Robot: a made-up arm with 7 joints.
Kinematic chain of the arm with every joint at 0, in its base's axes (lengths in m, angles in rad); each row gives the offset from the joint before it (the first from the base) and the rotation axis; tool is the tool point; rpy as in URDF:
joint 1: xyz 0 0 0.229 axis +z
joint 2: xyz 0 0 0 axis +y
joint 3: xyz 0 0 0.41 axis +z
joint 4: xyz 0.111 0 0 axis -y
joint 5: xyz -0.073 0 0.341 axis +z
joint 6: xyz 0 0 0 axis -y
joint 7: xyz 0.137 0 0 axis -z
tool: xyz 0 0 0 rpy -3.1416 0 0
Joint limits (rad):
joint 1: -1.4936..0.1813
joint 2: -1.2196..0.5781
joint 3: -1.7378..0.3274
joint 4: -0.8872..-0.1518
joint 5: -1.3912..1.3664
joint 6: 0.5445..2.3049
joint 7: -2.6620..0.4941
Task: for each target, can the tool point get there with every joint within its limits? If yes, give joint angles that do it. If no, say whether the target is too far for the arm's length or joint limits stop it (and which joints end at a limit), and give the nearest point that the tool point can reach.
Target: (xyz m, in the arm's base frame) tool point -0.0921 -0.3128 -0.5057
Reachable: no: joint limits stop it (at a limit: joint 1, joint 2, joint 3, joint 4, joint 6) | nearest point -0.5899 -0.5312 0.3116 | short by 0.982 m
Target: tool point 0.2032 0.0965 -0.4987
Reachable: no: joint limits stop it (at a limit: joint 1, joint 2, joint 4, joint 6) | nearest point 0.7092 0.1766 0.5124 | short by 1.133 m
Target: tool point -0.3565 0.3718 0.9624
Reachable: yes | joints -1.2994 -0.8673 -0.8142 -0.8286 -0.3987 2.0791 0.2397
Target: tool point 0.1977 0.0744 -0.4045
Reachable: no: joint limits stop it (at a limit: joint 1, joint 2, joint 4, joint 6) | nearest point 0.7124 0.1641 0.5118 | short by 1.055 m
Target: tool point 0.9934 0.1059 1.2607
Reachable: no: too far | nearest point 0.6298 0.0671 0.8831 | short by 0.526 m
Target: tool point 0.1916 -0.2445 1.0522
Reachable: yes | joints -0.9177 -0.0895 -0.0607 -0.6770 0.5390 1.1798 -0.3512
